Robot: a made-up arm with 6 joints. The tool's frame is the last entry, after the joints. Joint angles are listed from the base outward.
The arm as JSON. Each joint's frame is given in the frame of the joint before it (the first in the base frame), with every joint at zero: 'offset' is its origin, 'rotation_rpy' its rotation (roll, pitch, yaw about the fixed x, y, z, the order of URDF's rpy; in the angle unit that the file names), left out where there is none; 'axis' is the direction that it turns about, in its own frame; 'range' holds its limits. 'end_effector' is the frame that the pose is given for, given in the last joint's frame.
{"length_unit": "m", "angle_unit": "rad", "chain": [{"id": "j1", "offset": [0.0, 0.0, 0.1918], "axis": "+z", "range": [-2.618, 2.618]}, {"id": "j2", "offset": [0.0, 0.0, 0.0], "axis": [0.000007, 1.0, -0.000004], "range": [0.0, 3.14]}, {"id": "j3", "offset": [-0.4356, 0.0, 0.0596], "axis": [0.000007, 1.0, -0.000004], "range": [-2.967, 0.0]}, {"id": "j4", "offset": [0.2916, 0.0, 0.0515], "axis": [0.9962, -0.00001, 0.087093], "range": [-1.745, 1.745]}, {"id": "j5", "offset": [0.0, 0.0, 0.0], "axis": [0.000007, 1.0, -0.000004], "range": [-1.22, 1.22]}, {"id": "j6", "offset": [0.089, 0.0, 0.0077], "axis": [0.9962, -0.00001, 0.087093], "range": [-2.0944, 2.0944]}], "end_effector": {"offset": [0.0, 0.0, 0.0], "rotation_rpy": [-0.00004, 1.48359, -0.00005]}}
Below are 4 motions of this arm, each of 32 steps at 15 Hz.
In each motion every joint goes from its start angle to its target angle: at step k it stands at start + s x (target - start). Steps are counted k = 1, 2, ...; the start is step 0. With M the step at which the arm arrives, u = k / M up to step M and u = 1 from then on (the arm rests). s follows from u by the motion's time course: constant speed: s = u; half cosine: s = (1 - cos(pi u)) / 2; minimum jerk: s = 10 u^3 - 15 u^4 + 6 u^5.
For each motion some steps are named. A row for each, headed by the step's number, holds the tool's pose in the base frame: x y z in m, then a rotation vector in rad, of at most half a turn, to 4 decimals.
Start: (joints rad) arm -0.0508 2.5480 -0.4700 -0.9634 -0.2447 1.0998
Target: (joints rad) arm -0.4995 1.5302 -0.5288 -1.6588 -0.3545 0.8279
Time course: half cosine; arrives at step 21
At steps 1, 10, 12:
1: 0.2753 0.0031 0.0235 -0.3216 -2.8303 -0.2694
10: 0.3217 -0.0593 0.1671 -0.0923 2.8878 0.3308
12: 0.3184 -0.0790 0.2175 -0.2288 2.7353 0.2386

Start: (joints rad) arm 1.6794 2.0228 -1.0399 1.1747 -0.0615 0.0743
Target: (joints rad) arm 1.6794 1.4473 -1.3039 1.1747 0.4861 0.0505
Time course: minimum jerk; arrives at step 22
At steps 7, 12, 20, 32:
7: -0.0581 0.5003 0.3414 -0.6352 2.7643 1.2261
12: -0.0716 0.4616 0.4831 0.7725 -2.5095 -1.5685
20: -0.0794 0.3747 0.6182 0.9538 -2.1330 -1.8232
32: -0.0795 0.3730 0.6202 0.9571 -2.1269 -1.8269

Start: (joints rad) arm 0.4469 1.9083 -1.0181 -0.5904 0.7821 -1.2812
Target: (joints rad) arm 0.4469 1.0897 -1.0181 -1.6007 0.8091 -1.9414
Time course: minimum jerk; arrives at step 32
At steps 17, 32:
17: 0.3349 0.0956 0.5103 2.5032 -0.4614 1.4123
32: 0.2149 0.0313 0.6389 1.8834 0.0166 1.8131

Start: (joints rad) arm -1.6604 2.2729 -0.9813 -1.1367 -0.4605 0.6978
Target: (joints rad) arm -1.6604 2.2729 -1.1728 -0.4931 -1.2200 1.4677
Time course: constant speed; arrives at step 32
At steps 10, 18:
10: -0.0016 -0.5337 0.1797 1.4918 1.5533 -0.2722
18: -0.0014 -0.5565 0.2076 1.5036 1.1426 -0.1814

